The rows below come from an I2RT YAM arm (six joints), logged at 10 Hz.
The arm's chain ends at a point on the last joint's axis. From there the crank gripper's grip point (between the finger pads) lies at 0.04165 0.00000 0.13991 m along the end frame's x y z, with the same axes.
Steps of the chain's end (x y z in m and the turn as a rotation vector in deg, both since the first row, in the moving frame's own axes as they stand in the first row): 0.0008, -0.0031, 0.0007, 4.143, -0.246, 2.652; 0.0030, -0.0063, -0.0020, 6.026, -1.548, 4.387; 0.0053, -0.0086, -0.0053, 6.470, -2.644, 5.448; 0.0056, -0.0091, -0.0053, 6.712, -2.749, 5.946; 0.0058, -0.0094, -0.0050, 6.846, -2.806, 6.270; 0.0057, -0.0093, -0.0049, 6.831, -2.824, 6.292; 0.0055, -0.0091, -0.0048, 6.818, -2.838, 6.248; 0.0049, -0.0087, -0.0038, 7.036, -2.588, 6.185; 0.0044, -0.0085, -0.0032, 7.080, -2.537, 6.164; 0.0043, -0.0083, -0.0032, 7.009, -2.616, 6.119; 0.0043, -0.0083, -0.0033, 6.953, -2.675, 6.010; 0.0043, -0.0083, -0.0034, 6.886, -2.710, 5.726
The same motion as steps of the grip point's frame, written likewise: 0.0004, -0.0113, 0.0006, 4.143, -0.246, 2.652; -0.0003, -0.0180, -0.0015, 6.026, -1.548, 4.387; -0.0006, -0.0208, -0.0042, 6.470, -2.644, 5.448; -0.0005, -0.0216, -0.0042, 6.712, -2.749, 5.946; -0.0004, -0.0220, -0.0039, 6.846, -2.806, 6.270; -0.0006, -0.0218, -0.0037, 6.831, -2.824, 6.292; -0.0008, -0.0216, -0.0036, 6.818, -2.838, 6.248; -0.0007, -0.0218, -0.0028, 7.036, -2.588, 6.185; -0.0011, -0.0217, -0.0023, 7.080, -2.537, 6.164; -0.0014, -0.0214, -0.0022, 7.009, -2.616, 6.119; -0.0016, -0.0213, -0.0023, 6.953, -2.675, 6.010; -0.0017, -0.0213, -0.0024, 6.886, -2.710, 5.726
